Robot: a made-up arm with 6 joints. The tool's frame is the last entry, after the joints. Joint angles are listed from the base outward.
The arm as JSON. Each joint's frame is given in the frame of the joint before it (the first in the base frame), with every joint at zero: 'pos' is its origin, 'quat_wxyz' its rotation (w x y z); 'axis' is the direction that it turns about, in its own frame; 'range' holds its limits. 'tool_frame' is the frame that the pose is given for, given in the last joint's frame.
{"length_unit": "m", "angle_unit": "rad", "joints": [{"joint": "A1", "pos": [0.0, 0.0, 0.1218], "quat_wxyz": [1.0, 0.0, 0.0, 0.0], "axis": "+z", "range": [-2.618, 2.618]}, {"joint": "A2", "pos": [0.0, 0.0, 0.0], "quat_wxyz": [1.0, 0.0, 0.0, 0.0], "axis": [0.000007, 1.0, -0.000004], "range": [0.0, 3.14]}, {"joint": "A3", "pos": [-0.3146, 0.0, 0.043], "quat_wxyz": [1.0, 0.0, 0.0, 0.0], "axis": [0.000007, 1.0, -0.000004], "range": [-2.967, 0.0]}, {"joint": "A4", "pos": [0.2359, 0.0, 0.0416], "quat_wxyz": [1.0, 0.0, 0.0, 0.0], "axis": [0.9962, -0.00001, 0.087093], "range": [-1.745, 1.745]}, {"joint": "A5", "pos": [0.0, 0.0, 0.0], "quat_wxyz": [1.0, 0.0, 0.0, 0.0], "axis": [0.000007, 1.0, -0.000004], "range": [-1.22, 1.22]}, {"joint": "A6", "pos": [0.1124, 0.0, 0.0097], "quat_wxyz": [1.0, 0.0, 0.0, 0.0], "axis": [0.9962, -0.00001, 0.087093], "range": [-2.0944, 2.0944]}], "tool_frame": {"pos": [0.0, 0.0, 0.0], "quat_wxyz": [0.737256, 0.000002, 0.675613, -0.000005]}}
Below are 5 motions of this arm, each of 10 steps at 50 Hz.
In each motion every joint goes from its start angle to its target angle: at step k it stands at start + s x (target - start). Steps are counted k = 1, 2, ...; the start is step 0. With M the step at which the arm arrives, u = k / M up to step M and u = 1 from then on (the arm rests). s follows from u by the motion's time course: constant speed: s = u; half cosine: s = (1 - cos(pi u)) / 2; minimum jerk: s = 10 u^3 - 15 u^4 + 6 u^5.
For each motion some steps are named. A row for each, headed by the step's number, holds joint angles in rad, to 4 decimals.
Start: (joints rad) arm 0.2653 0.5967 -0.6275 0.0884 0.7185 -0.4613
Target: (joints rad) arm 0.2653 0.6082 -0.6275 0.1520 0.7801 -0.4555
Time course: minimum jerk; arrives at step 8
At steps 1, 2, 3, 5, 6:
1: 0.2653 0.5969 -0.6275 0.0894 0.7195 -0.4612
2: 0.2653 0.5979 -0.6275 0.0950 0.7249 -0.4607
3: 0.2653 0.5999 -0.6275 0.1059 0.7355 -0.4597
5: 0.2653 0.6050 -0.6275 0.1345 0.7631 -0.4571
6: 0.2653 0.6070 -0.6275 0.1454 0.7737 -0.4561

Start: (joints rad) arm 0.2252 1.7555 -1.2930 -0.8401 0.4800 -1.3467
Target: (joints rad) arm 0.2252 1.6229 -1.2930 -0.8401 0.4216 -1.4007
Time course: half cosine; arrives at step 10
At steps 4, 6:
4: 0.2252 1.7097 -1.2930 -0.8401 0.4598 -1.3654
6: 0.2252 1.6687 -1.2930 -0.8401 0.4418 -1.3820

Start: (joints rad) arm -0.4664 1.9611 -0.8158 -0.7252 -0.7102 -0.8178
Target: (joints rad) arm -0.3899 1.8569 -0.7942 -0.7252 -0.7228 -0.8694
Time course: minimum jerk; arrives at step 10
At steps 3, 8, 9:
3: -0.4539 1.9441 -0.8123 -0.7252 -0.7123 -0.8262
8: -0.3943 1.8629 -0.7955 -0.7252 -0.7221 -0.8664
9: -0.3906 1.8578 -0.7944 -0.7252 -0.7227 -0.8690

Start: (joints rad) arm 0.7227 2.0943 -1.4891 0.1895 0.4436 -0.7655
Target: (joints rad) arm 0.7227 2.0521 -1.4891 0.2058 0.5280 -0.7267
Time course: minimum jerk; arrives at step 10
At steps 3, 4, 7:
3: 0.7227 2.0874 -1.4891 0.1922 0.4574 -0.7592
4: 0.7227 2.0809 -1.4891 0.1947 0.4704 -0.7532
7: 0.7227 2.0590 -1.4891 0.2031 0.5142 -0.7330

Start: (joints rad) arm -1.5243 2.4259 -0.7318 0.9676 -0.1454 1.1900
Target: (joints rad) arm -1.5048 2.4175 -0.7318 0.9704 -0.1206 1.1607
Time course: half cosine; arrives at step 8
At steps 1, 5, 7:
1: -1.5236 2.4256 -0.7318 0.9677 -0.1445 1.1889
5: -1.5108 2.4201 -0.7318 0.9695 -0.1283 1.1697
7: -1.5055 2.4178 -0.7318 0.9703 -0.1215 1.1618

